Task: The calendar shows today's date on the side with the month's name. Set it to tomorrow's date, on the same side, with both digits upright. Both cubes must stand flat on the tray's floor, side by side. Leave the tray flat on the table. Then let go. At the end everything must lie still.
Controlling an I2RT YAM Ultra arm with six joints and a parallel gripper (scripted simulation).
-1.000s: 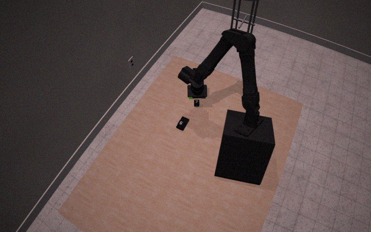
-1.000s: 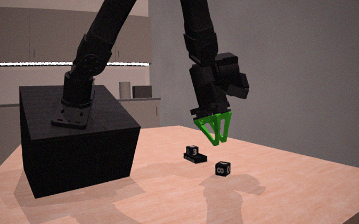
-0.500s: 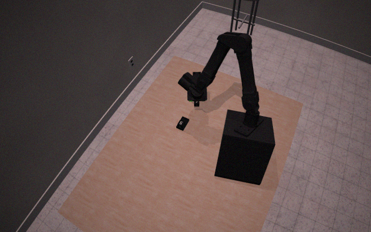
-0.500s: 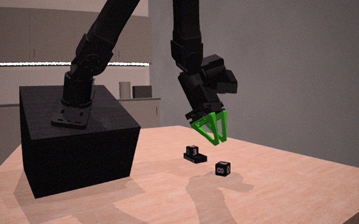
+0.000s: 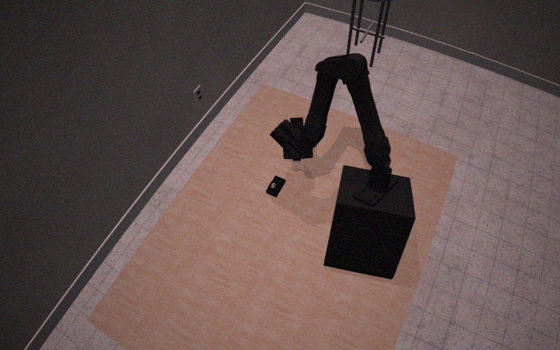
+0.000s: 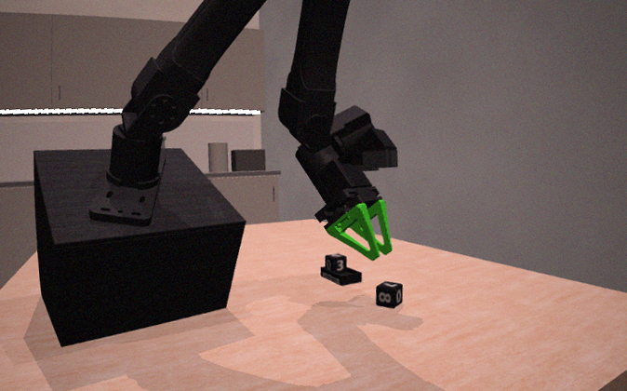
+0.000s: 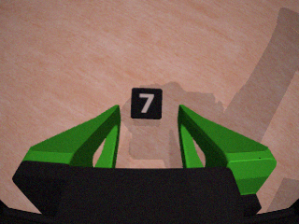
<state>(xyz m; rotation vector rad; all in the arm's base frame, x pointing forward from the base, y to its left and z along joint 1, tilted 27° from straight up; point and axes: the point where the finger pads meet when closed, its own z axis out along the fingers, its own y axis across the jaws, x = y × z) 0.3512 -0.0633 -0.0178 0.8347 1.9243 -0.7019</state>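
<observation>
The black cube lies 10 mm ahead of my hand, 10 mm to the right of it and 60 mm below it. From my hand the other things lie so: black tray: 10 mm behind, 140 mm to the left, 70 mm below.
</observation>
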